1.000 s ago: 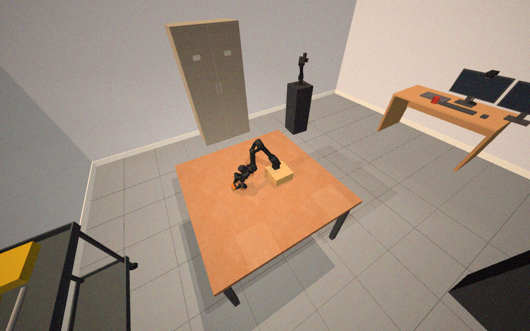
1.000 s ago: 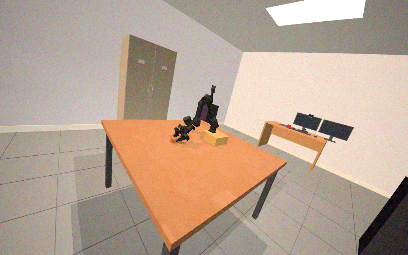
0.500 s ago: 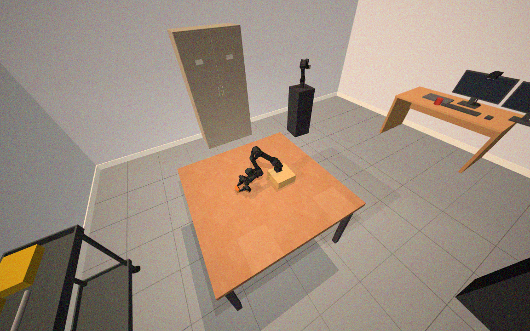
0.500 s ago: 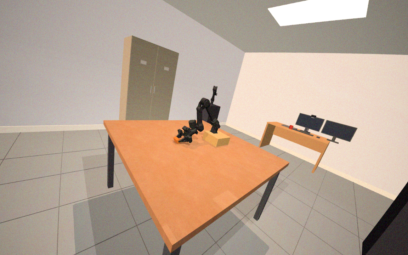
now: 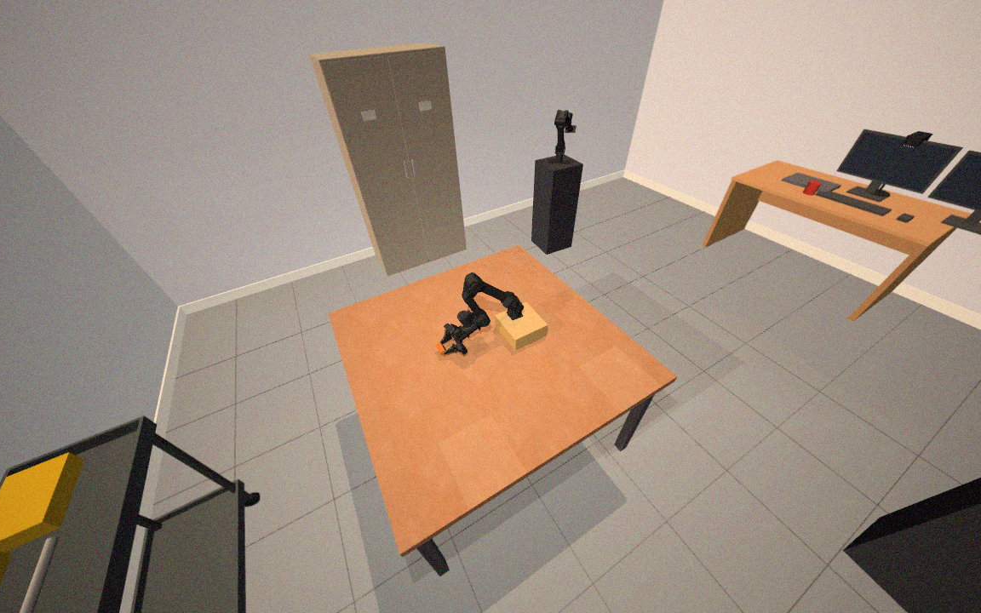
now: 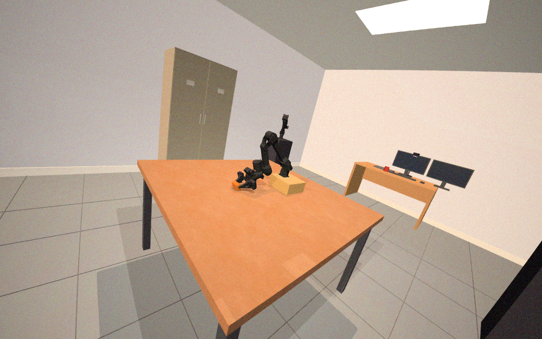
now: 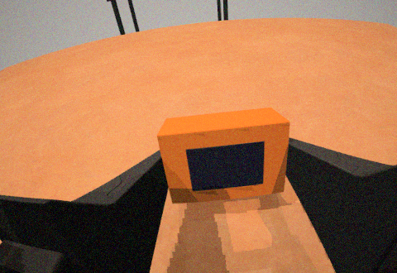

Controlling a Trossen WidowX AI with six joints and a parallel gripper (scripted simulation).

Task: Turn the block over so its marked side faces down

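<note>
Now: gripper tip 1 cm past the orange block.
</note>
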